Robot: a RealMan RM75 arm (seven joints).
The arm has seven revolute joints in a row. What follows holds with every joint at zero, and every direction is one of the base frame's. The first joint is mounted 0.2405 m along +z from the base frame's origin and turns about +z. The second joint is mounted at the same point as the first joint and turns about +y. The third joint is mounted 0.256 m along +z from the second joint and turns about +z. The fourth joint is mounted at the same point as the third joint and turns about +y. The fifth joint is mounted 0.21 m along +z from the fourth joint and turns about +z. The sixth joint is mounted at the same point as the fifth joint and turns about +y. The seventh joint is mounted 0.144 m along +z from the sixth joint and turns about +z. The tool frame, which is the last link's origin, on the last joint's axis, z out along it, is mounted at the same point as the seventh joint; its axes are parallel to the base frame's.
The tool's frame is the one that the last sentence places.
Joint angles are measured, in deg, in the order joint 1, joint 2, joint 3, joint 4, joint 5, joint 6, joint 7. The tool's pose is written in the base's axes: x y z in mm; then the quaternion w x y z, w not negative. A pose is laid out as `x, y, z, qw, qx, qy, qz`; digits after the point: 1 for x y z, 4 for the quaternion.
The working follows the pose.
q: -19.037, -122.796, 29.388, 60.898, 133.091, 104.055, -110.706
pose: -313.2, 257.4, 46.5, 0.1011, -0.8613, -0.4742, -0.1520
Where each joint sits with the arm in this pose, in the base's axes (m; each line is computed from the numbers above, not from the rounded line before):
joint 1: 0.0000 0.0000 0.2405
joint 2: 0.0000 0.0000 0.2405
joint 3: -0.2034 0.0702 0.1018
joint 4: -0.2034 0.0702 0.1018
joint 5: -0.3371 0.2116 0.1809
joint 6: -0.3371 0.2116 0.1809
joint 7: -0.3132 0.2574 0.0465
the tool: -0.3132 0.2574 0.0465

